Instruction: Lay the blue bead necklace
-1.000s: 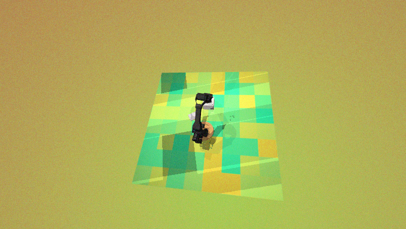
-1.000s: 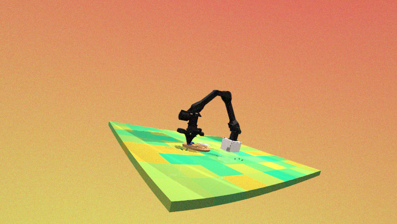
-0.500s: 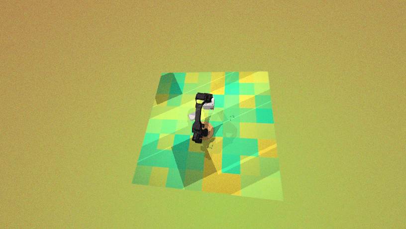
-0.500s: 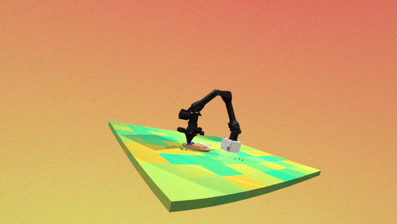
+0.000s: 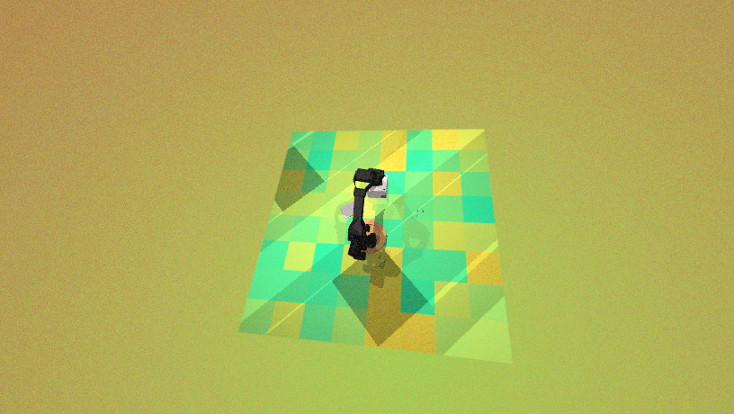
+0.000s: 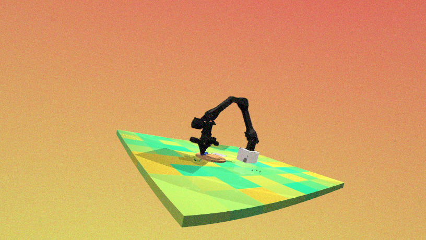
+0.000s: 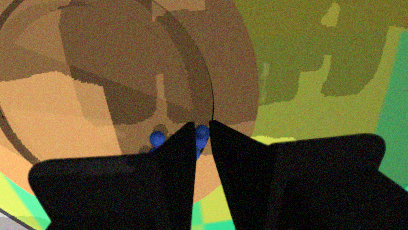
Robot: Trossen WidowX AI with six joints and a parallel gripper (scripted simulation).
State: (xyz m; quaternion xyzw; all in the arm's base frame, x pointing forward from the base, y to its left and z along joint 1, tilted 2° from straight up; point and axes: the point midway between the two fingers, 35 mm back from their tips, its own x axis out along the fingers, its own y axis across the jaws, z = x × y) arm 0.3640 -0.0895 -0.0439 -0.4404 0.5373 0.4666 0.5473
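My gripper tip is 6 cm past the round bead board, 2 cm to the right of it and 1 cm above it. The rest, counted from my gripper tip: flat grey piece (24 cm behind, 8 cm to the right, 2 cm below).
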